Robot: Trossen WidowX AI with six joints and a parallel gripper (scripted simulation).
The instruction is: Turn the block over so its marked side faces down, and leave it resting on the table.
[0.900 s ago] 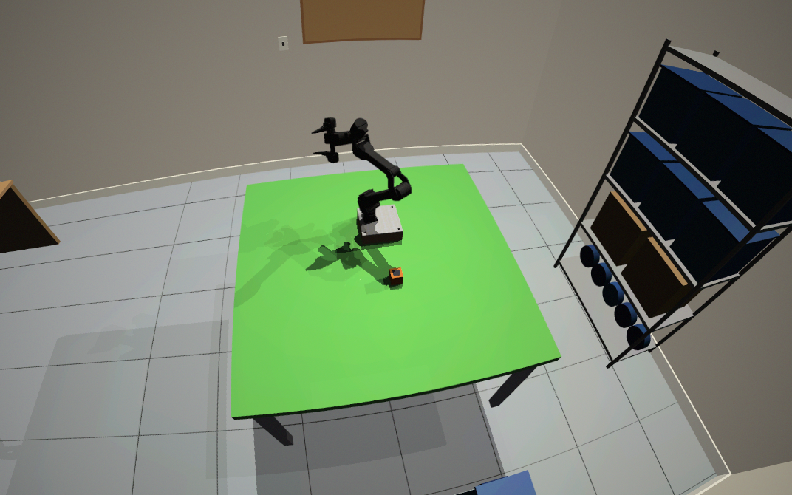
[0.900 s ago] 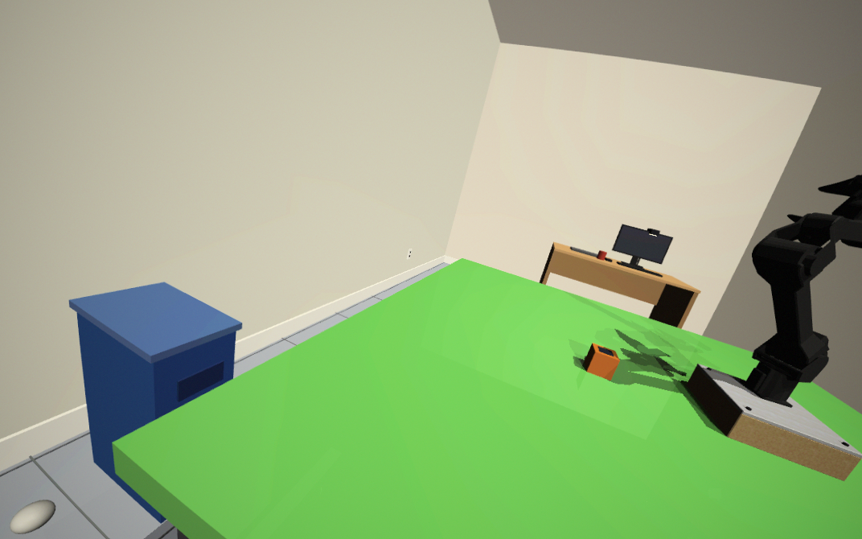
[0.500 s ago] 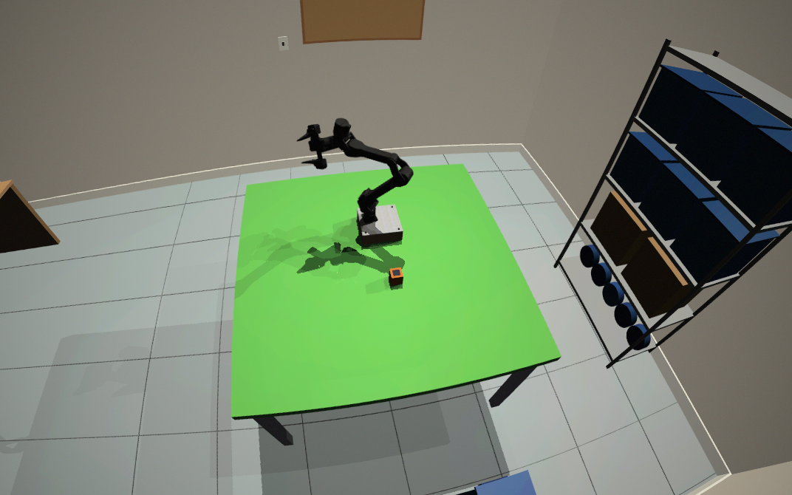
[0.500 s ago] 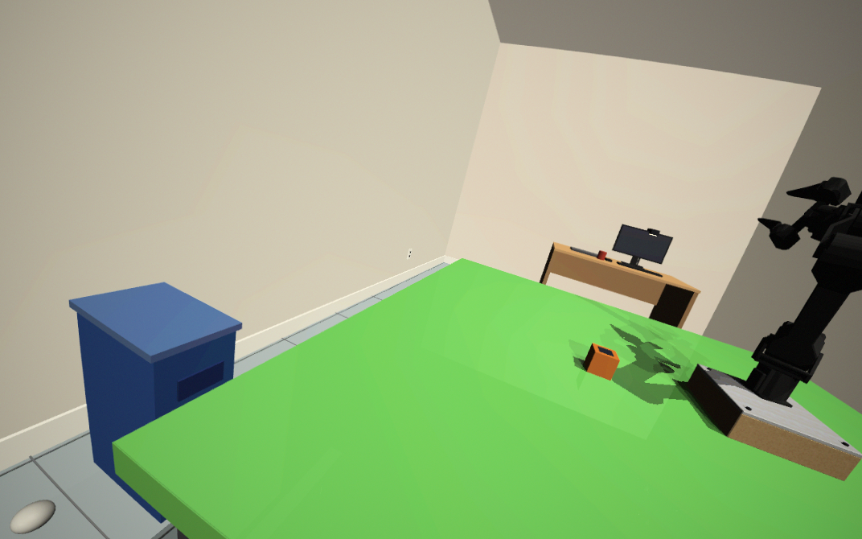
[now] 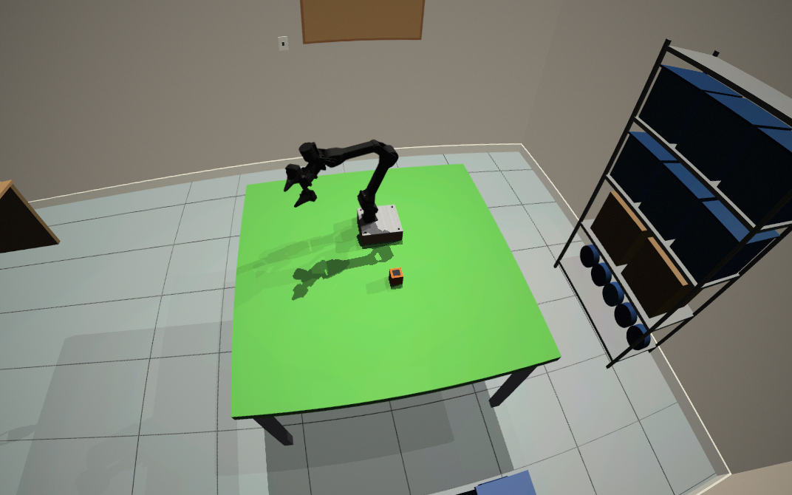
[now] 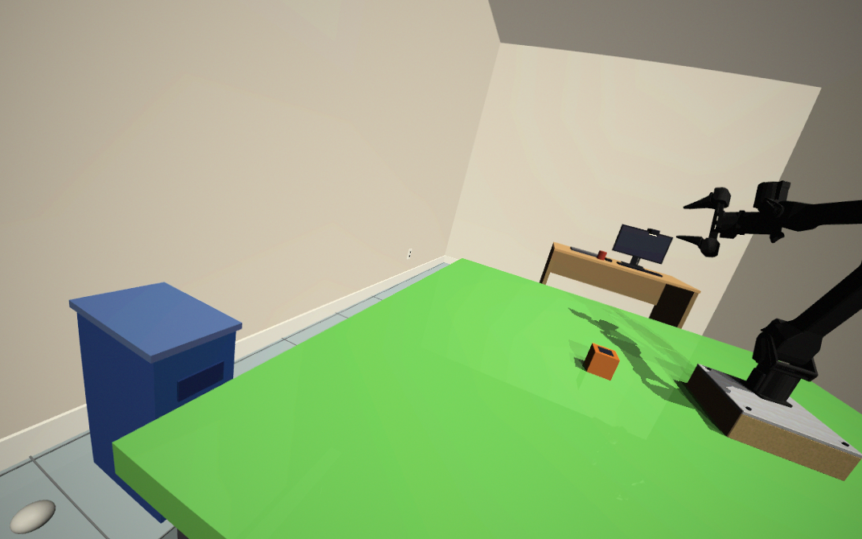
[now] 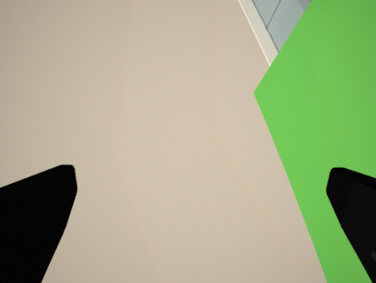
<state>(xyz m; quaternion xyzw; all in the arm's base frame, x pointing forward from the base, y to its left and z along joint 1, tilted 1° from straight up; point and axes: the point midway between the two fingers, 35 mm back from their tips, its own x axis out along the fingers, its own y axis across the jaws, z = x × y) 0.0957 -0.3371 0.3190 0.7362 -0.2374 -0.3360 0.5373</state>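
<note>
Right now the orange block is 23 cm ahead of my gripper tip, 36 cm to the left of it and 34 cm below it.
</note>
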